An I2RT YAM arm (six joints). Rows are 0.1 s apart.
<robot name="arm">
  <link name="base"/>
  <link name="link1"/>
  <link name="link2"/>
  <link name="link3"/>
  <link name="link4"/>
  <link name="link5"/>
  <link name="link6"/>
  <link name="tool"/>
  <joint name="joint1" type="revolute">
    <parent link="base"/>
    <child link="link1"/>
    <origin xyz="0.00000 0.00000 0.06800"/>
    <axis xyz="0 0 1"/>
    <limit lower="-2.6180" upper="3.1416"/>
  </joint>
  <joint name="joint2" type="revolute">
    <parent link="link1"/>
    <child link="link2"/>
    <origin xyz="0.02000 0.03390 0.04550" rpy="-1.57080 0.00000 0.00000"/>
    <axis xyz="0 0 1"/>
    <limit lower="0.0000" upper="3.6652"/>
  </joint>
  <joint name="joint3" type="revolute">
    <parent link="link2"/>
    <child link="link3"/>
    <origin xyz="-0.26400 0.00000 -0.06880" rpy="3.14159 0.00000 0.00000"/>
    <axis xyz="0 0 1"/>
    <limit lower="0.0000" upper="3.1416"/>
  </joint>
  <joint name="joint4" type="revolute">
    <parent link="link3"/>
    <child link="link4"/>
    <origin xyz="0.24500 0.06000 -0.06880"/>
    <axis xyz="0 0 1"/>
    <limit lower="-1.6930" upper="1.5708"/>
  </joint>
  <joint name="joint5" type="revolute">
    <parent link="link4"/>
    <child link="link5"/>
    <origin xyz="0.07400 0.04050 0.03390" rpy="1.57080 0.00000 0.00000"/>
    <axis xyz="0 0 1"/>
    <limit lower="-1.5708" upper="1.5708"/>
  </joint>
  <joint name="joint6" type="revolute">
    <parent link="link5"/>
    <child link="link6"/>
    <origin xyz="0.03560 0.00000 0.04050" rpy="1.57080 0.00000 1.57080"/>
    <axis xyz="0 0 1"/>
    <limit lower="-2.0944" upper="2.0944"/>
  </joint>
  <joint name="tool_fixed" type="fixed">
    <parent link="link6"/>
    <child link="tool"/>
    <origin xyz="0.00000 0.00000 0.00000" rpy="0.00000 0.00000 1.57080"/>
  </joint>
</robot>
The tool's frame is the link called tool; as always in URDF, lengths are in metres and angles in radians.
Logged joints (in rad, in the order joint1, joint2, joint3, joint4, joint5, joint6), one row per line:
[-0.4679 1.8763 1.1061 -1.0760 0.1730 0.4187]
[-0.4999 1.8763 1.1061 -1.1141 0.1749 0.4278]
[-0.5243 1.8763 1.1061 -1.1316 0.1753 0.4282]
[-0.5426 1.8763 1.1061 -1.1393 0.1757 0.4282]
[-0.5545 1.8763 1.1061 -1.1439 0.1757 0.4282]
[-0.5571 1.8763 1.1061 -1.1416 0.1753 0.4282]
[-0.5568 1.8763 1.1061 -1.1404 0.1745 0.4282]
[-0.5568 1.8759 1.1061 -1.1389 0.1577 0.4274]
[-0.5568 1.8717 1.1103 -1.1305 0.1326 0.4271]
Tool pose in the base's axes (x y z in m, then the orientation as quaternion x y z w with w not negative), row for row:
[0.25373 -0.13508 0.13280 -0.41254 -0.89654 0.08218 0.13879]
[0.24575 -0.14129 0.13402 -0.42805 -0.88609 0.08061 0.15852]
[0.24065 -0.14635 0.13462 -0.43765 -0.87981 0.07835 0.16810]
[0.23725 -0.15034 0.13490 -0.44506 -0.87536 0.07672 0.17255]
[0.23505 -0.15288 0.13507 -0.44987 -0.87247 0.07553 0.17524]
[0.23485 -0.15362 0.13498 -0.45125 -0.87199 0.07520 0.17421]
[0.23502 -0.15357 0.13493 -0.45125 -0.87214 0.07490 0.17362]
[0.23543 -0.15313 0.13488 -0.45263 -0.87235 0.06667 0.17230]
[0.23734 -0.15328 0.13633 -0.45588 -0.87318 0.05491 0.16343]
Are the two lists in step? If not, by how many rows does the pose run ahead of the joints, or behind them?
They are in step.
